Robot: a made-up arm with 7 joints.
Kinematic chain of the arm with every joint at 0, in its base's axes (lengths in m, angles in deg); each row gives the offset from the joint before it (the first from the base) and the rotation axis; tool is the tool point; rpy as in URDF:
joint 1: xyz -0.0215 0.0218 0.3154 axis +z
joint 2: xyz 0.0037 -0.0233 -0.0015 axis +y
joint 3: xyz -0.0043 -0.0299 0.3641 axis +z
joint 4: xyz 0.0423 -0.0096 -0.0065 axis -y
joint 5: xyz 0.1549 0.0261 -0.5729 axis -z
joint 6: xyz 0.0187 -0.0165 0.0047 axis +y
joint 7: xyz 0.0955 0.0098 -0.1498 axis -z
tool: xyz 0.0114 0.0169 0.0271 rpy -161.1 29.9 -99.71
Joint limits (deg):
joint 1: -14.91..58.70
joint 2: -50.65..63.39
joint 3: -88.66..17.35
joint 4: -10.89..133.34
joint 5: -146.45..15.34
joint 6: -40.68..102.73
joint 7: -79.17..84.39
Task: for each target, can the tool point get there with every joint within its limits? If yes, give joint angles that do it. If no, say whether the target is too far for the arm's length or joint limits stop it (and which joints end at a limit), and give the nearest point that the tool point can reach.
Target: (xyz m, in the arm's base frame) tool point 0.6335 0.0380 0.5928
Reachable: yes | joints 37.97 -21.06 -24.80 56.53 -69.69 79.52 -22.89
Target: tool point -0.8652 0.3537 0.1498
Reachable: no: joint limits stop it (at a limit: joint 1, joint 2, joint 3, joint 4) | nearest point -0.3445 0.1322 0.1571 | short by 0.566 m
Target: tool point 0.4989 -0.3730 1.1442
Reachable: yes | joints 6.79 14.60 -71.55 120.40 -31.99 -24.23 -52.00
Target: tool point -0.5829 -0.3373 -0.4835
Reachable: no: joint limits stop it (at a limit: joint 1, joint 2) | nearest point -0.2308 -0.2581 -0.1039 | short by 0.524 m
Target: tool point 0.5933 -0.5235 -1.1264
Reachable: no: too far | nearest point 0.4315 -0.3099 -0.2863 | short by 0.882 m
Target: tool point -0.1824 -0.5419 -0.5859
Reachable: no: joint limits stop it (at a limit: joint 1, joint 2) | nearest point -0.0117 -0.3947 -0.2088 | short by 0.439 m
